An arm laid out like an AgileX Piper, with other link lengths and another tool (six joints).
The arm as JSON. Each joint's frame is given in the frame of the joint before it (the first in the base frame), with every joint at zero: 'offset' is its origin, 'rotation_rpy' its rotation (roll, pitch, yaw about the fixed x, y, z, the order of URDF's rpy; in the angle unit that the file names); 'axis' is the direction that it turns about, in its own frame. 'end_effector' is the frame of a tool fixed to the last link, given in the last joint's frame.
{
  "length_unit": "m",
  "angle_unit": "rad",
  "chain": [
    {
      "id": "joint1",
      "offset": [
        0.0,
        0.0,
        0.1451
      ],
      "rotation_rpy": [
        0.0,
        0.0,
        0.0
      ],
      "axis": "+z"
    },
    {
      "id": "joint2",
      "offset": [
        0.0,
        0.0,
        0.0
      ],
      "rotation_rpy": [
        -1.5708,
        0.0,
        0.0
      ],
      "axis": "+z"
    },
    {
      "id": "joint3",
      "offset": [
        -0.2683,
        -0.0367,
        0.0
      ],
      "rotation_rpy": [
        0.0,
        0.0,
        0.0
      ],
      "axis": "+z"
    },
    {
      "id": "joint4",
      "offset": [
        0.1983,
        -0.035,
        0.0
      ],
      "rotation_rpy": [
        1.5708,
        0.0,
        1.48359
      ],
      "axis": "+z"
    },
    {
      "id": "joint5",
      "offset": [
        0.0,
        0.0,
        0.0
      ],
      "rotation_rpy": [
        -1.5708,
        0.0,
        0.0
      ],
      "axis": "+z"
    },
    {
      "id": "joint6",
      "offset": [
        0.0,
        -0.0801,
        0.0
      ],
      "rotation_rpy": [
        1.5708,
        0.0,
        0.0
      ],
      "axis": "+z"
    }
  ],
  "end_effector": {
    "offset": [
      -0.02,
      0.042,
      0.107
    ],
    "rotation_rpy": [
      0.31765,
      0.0,
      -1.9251
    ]
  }
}
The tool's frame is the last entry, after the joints.
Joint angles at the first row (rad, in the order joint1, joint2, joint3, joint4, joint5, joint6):
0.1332 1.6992 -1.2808 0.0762 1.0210 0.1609
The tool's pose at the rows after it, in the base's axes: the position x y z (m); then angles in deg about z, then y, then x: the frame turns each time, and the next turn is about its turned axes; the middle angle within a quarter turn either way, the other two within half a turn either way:
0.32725 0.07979 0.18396 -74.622 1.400 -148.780
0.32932 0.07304 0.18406 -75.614 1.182 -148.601
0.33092 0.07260 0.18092 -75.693 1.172 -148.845
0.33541 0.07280 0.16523 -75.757 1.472 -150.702
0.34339 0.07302 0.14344 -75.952 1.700 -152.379
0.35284 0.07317 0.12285 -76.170 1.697 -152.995
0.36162 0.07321 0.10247 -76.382 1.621 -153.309
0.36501 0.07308 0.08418 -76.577 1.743 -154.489
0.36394 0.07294 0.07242 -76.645 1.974 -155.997
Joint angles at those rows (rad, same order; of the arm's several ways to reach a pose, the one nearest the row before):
0.0926 1.6992 -1.2808 0.0738 1.0209 0.1496
0.0731 1.6992 -1.2808 0.0708 1.0173 0.1482
0.0720 1.7097 -1.2808 0.0700 1.0109 0.1482
0.0720 1.7599 -1.2816 0.0700 0.9944 0.1475
0.0720 1.8300 -1.2816 0.0700 0.9536 0.1475
0.0720 1.8970 -1.2816 0.0700 0.8971 0.1475
0.0720 1.9619 -1.2816 0.0700 0.8372 0.1475
0.0720 2.0163 -1.2816 0.0700 0.8034 0.1484
0.0720 2.0489 -1.2816 0.0700 0.7974 0.1483

